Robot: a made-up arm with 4 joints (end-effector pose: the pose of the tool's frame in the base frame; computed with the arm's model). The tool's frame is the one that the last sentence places. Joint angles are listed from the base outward.
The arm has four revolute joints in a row. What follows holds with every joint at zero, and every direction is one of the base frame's. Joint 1 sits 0.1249 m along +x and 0.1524 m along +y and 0.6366 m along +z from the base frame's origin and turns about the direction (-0.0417, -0.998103, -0.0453), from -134.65 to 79.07 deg. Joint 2 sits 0.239 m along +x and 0.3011 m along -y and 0.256 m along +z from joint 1 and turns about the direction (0.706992, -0.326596, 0.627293), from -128.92 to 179.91 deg. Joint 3 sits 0.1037 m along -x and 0.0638 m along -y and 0.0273 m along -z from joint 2 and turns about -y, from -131.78 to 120.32 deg. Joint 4 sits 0.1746 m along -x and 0.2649 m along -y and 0.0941 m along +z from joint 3 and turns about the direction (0.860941, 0.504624, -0.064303), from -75.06 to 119.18 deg. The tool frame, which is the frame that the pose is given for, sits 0.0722 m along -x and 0.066 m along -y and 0.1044 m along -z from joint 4; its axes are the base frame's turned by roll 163.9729, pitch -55.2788 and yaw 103.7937 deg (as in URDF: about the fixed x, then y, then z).
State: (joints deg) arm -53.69 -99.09 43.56 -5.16
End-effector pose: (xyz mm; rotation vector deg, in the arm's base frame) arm 437.7 -2.0 1087.2 105.66 120.26 -77.33
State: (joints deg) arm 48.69 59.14 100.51 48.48
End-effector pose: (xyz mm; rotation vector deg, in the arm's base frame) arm 505.9 -146.5 851.1 -120.52 77.90 107.97
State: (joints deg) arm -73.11 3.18 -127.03 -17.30
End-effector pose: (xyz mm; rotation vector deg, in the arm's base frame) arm 597.3 -555.2 426.6 -24.28 30.71 82.34
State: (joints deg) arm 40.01 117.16 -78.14 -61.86
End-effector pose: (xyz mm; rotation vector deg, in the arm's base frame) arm 616.6 -205.0 1127.7 -63.36 152.67 27.07
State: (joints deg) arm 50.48 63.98 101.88 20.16
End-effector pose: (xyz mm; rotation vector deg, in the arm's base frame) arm 521.5 -146.5 916.5 -102.70 46.77 119.32
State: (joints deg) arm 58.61 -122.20 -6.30 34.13
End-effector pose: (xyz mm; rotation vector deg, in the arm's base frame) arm -167.6 335.6 925.9 131.91 -19.98 83.29
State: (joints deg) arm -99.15 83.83 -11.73 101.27
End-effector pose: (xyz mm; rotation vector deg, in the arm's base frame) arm -20.8 -458.1 332.3 12.84 87.18 -12.16
